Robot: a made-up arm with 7 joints.
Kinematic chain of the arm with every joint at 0, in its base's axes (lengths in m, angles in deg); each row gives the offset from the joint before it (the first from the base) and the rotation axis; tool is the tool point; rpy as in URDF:
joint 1: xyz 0 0 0.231 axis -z
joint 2: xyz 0 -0.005 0.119 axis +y
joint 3: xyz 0 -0.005 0.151 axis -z
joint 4: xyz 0 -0.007 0.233 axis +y
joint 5: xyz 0 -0.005 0.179 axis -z
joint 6: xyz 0 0 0.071 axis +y
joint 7: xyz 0 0 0.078 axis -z
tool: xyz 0 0 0 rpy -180 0 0
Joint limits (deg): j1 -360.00..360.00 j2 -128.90..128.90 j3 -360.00..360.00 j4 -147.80..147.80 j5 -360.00..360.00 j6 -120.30..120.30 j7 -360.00..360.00
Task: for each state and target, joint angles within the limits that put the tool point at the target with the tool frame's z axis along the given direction. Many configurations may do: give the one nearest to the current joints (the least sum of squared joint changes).
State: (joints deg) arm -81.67 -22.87 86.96 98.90 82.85 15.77 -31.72
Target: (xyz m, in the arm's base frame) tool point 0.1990 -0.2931 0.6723 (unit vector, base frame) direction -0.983 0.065 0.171
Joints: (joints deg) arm -66.65 -51.09 57.14 91.18 51.82 34.17 -31.72
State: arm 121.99 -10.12 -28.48 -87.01 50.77 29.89 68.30
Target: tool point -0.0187 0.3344 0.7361 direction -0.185 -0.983 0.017
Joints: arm 117.69 -0.72 -31.02 -88.61 83.27 -14.10 68.30
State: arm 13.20 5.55 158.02 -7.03 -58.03 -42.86 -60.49
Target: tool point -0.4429 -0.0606 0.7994 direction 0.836 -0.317 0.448
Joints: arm 0.52 -30.73 127.88 25.88 -106.93 -79.21 -60.49
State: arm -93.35 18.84 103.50 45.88 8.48 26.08 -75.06
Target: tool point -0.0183 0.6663 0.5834 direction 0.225 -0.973 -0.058
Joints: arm -93.57 70.97 113.13 7.68 25.42 -24.88 -75.06
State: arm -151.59 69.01 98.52 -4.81 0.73 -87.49 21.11
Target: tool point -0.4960 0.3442 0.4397 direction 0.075 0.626 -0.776
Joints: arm -137.57 90.48 67.14 -13.89 -31.43 -100.20 21.11
